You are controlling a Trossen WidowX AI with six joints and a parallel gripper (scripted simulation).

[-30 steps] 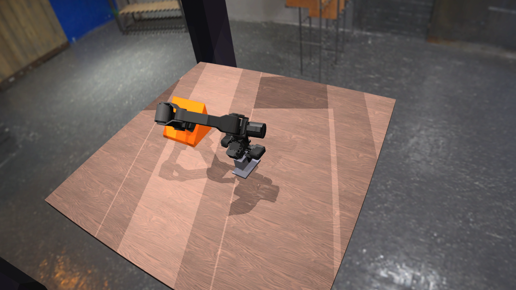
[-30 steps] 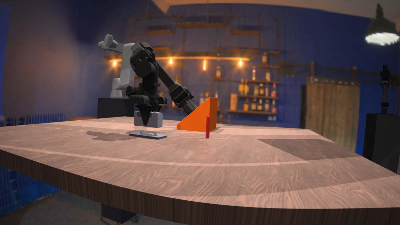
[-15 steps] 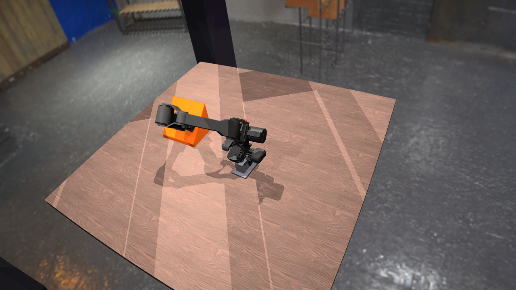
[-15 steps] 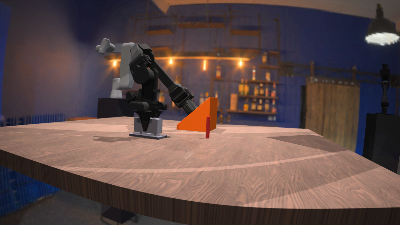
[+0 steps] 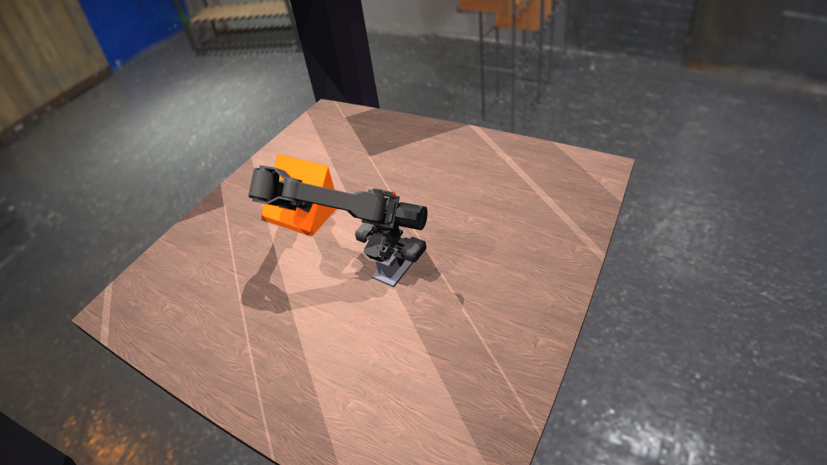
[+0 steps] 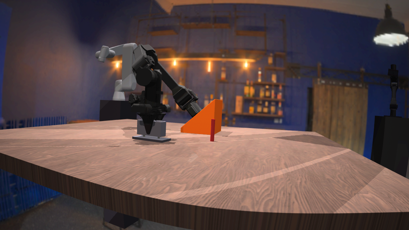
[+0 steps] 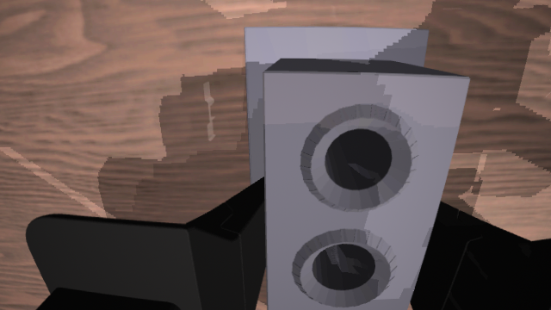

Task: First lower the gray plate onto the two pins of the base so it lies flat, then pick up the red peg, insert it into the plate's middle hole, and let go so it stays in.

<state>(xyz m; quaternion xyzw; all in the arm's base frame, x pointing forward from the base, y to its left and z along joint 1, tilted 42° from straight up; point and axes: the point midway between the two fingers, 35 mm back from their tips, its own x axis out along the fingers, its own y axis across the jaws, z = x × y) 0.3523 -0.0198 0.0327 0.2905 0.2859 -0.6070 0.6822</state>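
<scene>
Now: the base 1 cm below my gripper tip. Round my gripper tip: gray plate: 3 cm above; red peg: 13 cm behind, 18 cm to the left, 2 cm above.
</scene>
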